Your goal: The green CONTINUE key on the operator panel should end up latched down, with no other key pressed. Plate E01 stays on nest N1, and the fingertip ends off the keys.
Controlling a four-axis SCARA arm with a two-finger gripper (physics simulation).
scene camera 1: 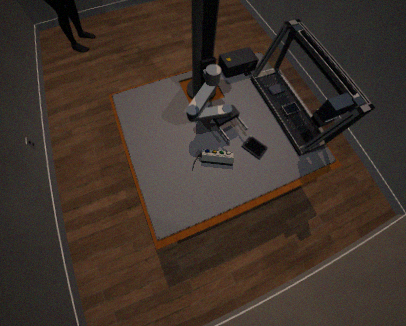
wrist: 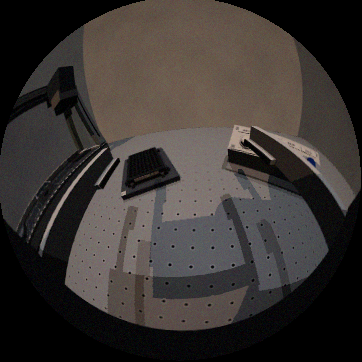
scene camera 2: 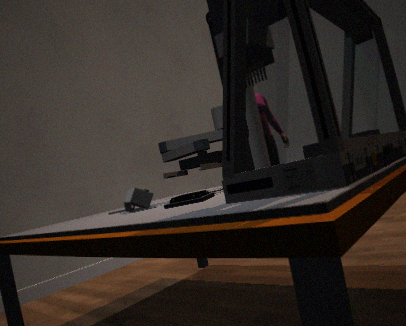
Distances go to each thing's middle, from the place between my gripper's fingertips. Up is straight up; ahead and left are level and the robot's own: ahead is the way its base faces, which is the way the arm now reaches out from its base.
Labels:
I see the black tray (wrist: 144,165) 11 cm to the left of my hand, 10 cm ahead of it and 9 cm below it.

